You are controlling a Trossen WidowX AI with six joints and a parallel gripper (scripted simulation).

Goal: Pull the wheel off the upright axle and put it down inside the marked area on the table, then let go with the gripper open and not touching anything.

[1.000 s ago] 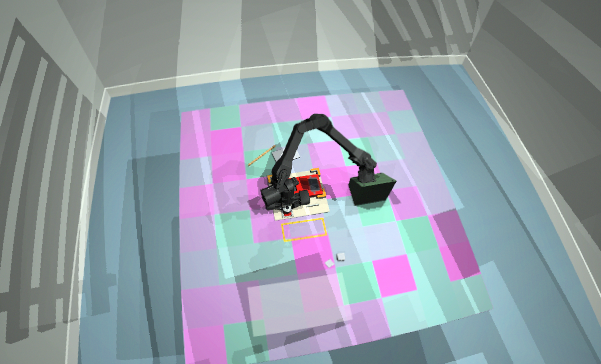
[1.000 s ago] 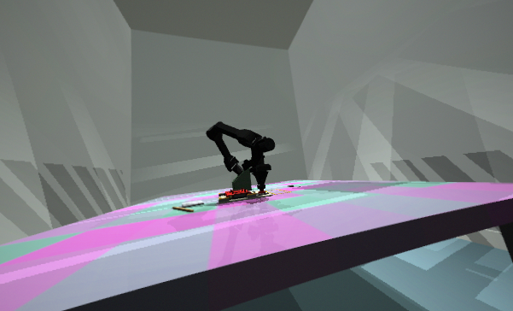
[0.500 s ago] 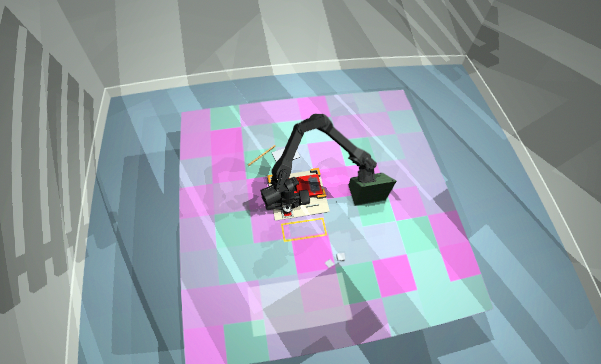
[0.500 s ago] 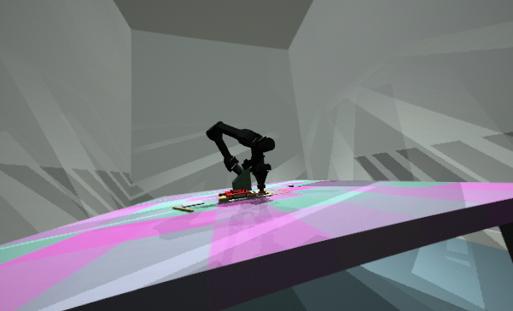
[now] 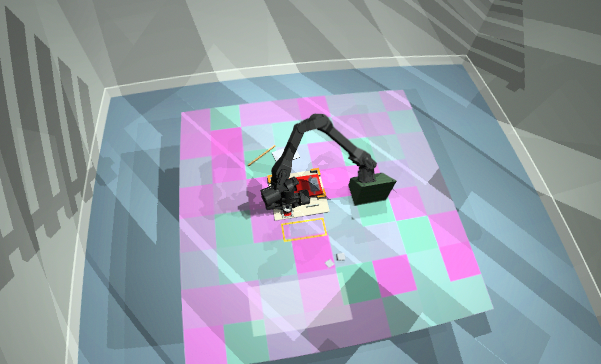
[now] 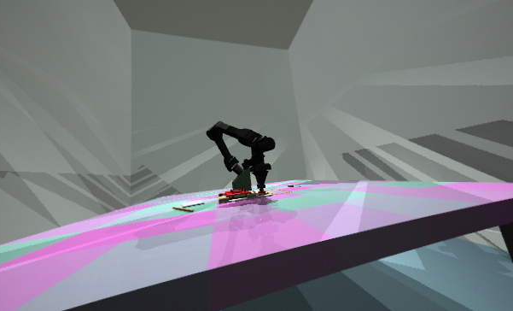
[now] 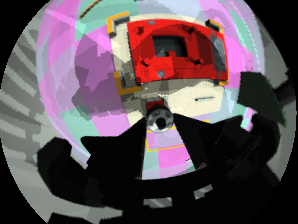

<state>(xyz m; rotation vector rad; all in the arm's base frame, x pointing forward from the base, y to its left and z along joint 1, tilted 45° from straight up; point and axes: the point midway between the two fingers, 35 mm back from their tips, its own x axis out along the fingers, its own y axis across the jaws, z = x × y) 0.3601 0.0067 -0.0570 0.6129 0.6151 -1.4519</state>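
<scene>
My gripper tip is now 10 mm above the red axle. Also, from my gripper tip: pencil 320 mm to the right, 80 mm ahead, 40 mm below; grey wheel right at my gripper tip.
</scene>
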